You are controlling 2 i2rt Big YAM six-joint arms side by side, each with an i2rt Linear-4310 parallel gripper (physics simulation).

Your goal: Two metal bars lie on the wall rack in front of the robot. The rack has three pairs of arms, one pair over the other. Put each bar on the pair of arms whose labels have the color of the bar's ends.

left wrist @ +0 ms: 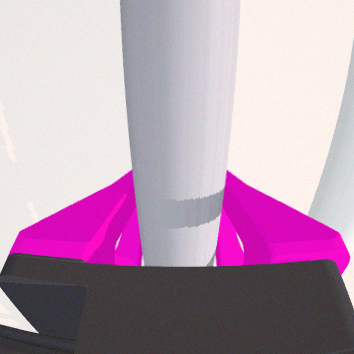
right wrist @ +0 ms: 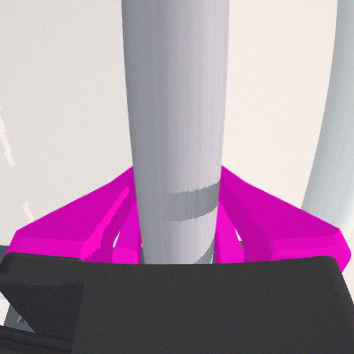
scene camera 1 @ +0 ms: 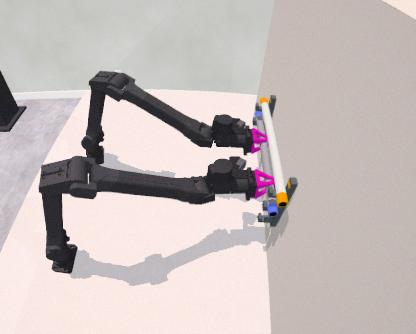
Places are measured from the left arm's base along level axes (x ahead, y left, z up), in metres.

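Where they show: left gripper, fingertip midpoint: (left wrist: 178,174); right gripper, fingertip midpoint: (right wrist: 176,173); left arm's base at its link origin: (scene camera 1: 95,156); right arm's base at its link origin: (scene camera 1: 65,258).
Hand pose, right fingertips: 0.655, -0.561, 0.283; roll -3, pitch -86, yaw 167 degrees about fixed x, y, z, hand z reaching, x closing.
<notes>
Things, the pixels of their top centre, and the offset from my right fingertips, as dx, dy, dz. "spot": a spot on its surface instead.
- grey bar with blue ends, top centre: (left wrist: 205,308) (scene camera 1: 266,152) +0.018, +0.128, +0.014
- wall rack at a spot on its surface: (scene camera 1: 293,186) spot: -0.018, -0.091, +0.108
- pale bar with orange ends, top centre: (left wrist: 315,293) (scene camera 1: 273,139) +0.022, +0.114, +0.089
A grey bar with blue ends (scene camera 1: 266,160) (left wrist: 180,100) (right wrist: 176,90) lies along the wall rack (scene camera 1: 293,186). My left gripper (scene camera 1: 266,139) (left wrist: 178,174) is shut on this bar toward its upper end in the scene view. My right gripper (scene camera 1: 273,181) (right wrist: 176,173) is shut on the same bar nearer its lower end. A pale bar with orange ends (scene camera 1: 274,150) (left wrist: 340,150) (right wrist: 330,115) lies beside it, on the wall side, near the orange labels (scene camera 1: 289,184) (scene camera 1: 270,100). Other labels are hidden or too small to tell.
The wall (scene camera 1: 350,175) rises right behind the rack. A lower rack arm (scene camera 1: 261,218) sticks out near the blue bar end. The pale bar runs close alongside both grippers. A dark post (scene camera 1: 7,107) stands at the far left.
</notes>
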